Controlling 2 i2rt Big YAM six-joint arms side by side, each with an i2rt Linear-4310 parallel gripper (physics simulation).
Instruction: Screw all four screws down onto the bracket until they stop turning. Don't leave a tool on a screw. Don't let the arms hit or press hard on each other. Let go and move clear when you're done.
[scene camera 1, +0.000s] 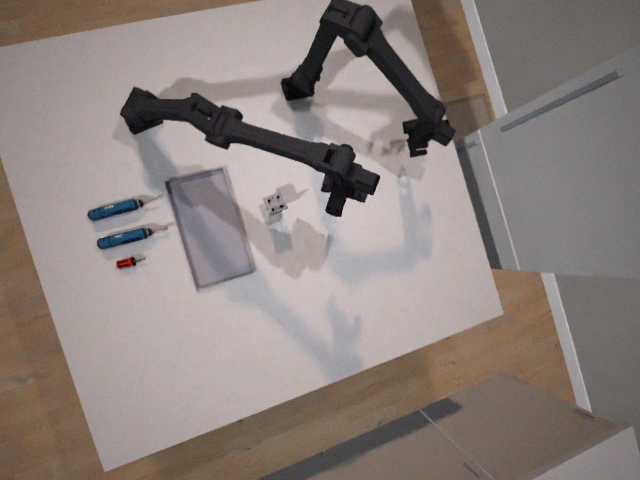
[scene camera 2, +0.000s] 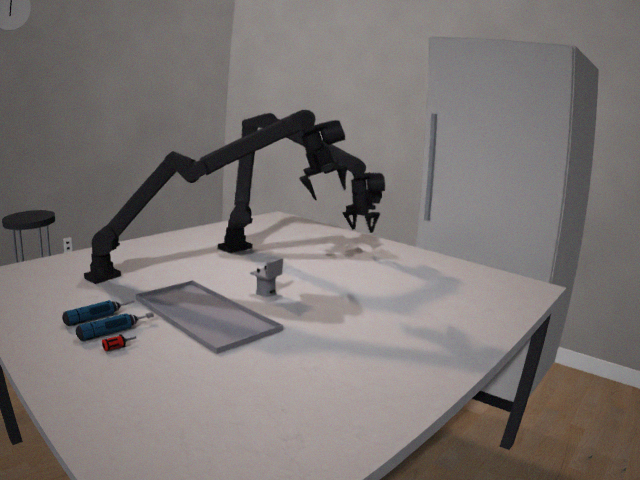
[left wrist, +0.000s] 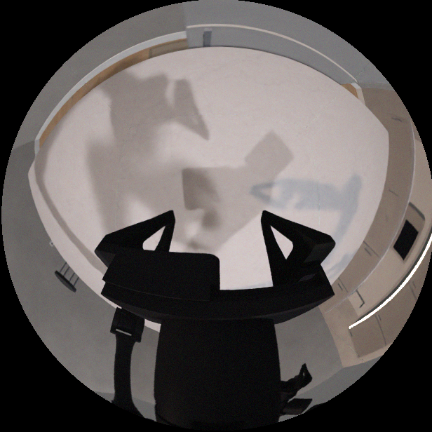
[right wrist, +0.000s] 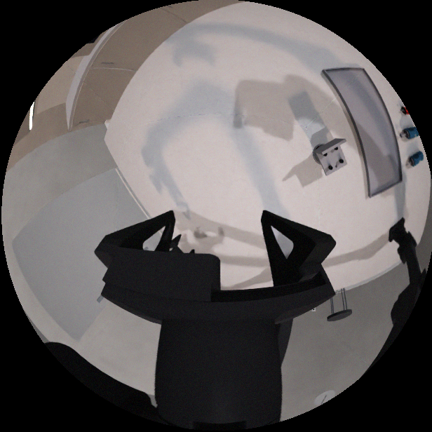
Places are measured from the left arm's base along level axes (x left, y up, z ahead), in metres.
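Pixels of known places: left gripper, fingertip midpoint: (scene camera 1: 408, 145) (scene camera 2: 362, 231); right gripper, fingertip midpoint: (scene camera 2: 330, 194); left arm's base, link origin: (scene camera 1: 297, 88) (scene camera 2: 234, 248); right arm's base, link origin: (scene camera 1: 143, 118) (scene camera 2: 102, 276).
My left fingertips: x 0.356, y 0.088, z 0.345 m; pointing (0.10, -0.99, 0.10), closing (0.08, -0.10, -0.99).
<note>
Ahead of a thing's pixels: the offset from my left fingertips to its middle. "spot": to the spot under its first point.
A grey bracket @(dx -0.576, dy -0.005, dz +0.090 m) (scene camera 1: 275, 203) (scene camera 2: 274, 268) (right wrist: 338, 162) with an upright plate sits on a short round stand. Four dark screw heads show on its flat face; how far they are screwed in is too small to tell. Two blue power screwdrivers, one with a thin bit @(dx -1.100, dy -0.069, dz -0.040 m) (scene camera 1: 114, 209) (scene camera 2: 92, 312) and one with a wider tip @(spot: dx -1.121, dy -0.048, dz +0.071 m) (scene camera 1: 124, 238) (scene camera 2: 107, 326), and a short red screwdriver @(dx -1.128, dy -0.074, dz +0.156 m) (scene camera 1: 125, 263) (scene camera 2: 113, 342) lie on the table. My left gripper (scene camera 2: 362, 229) (left wrist: 217, 214) is open and empty above the table, right of the bracket. My right gripper (scene camera 2: 329, 193) (right wrist: 217, 214) is open and empty, higher, between bracket and left gripper.
A shallow grey tray @(dx -0.833, dy -0.080, dz +0.110 m) (scene camera 1: 227, 253) (scene camera 2: 206, 315) (right wrist: 375, 125) lies between the tools and the bracket. The two arms are apart, with the right forearm reaching over the table behind the bracket. A tall grey fridge (scene camera 2: 496, 155) stands beyond the table's right side.
</note>
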